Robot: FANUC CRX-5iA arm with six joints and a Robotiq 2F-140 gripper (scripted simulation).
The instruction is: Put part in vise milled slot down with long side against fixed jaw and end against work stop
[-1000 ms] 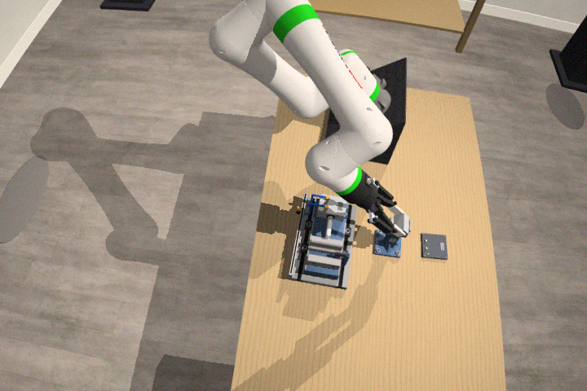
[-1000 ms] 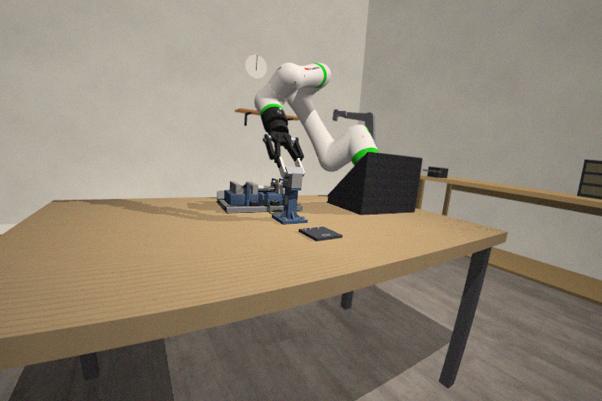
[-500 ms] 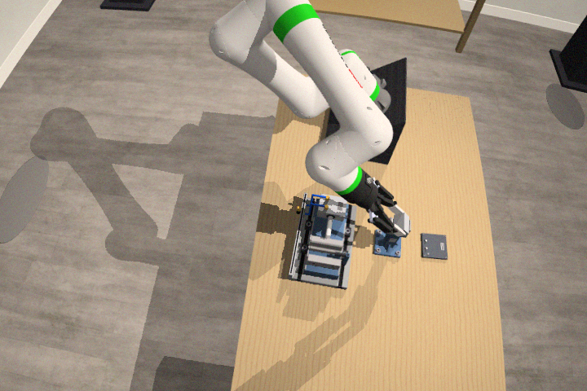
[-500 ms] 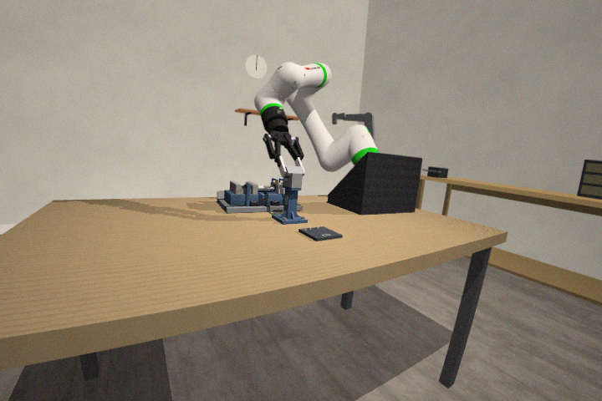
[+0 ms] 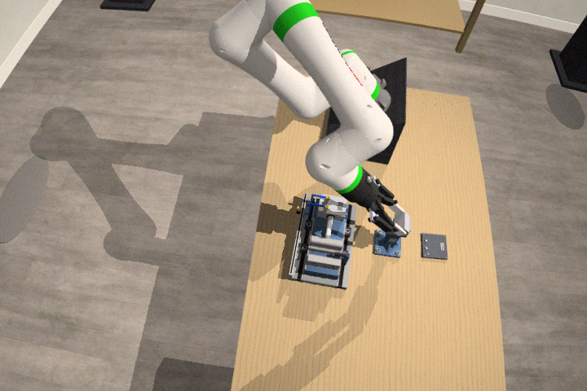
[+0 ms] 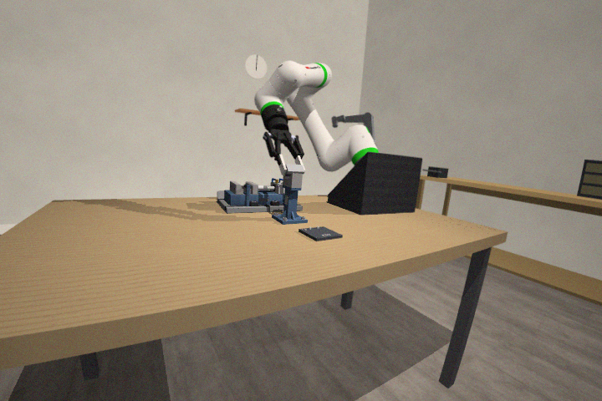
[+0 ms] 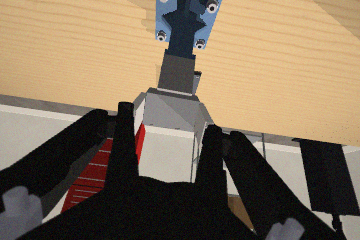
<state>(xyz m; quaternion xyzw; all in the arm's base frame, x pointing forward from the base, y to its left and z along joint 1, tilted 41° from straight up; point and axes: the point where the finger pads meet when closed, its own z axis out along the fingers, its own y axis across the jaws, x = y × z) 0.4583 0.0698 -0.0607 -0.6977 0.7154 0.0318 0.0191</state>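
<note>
Now: the V-block post 20 mm to the left of my hand and 120 mm below it. The rest, counted from my hand: white cylinder rod: 10 mm ahead, 200 mm to the right, 100 mm below; part: 20 mm to the left, 20 mm below; work stop: 100 mm ahead, 150 mm to the right, 90 mm below.
</note>
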